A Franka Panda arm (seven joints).
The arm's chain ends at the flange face. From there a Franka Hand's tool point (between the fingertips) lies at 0.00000 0.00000 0.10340 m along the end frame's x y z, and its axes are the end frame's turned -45 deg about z.
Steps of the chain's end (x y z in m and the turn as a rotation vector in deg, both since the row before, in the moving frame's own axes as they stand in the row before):
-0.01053 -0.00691 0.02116 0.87 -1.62 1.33
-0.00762 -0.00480 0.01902 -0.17 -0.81 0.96
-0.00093 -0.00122 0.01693 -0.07 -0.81 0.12
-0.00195 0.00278 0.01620 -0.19 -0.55 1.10
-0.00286 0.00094 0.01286 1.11 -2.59 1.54
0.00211 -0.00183 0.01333 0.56 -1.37 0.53
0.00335 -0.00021 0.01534 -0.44 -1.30 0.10
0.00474 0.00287 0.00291 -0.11 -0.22 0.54
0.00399 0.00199 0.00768 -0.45 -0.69 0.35
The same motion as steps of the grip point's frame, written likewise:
-0.00348 -0.01552 0.02111 1.76 -0.53 1.33
-0.00324 -0.00961 0.01901 0.45 -0.69 0.96
-0.00092 -0.00247 0.01692 0.52 -0.62 0.12
-0.00428 0.00012 0.01619 0.25 -0.52 1.10
-0.00451 -0.00610 0.01273 2.62 -1.05 1.54
0.00176 -0.00227 0.01330 1.36 -0.57 0.53
0.00030 0.00112 0.01531 0.61 -1.23 0.10
0.00090 0.00524 0.00291 0.08 -0.23 0.54
-0.00004 0.00392 0.00767 0.17 -0.81 0.35

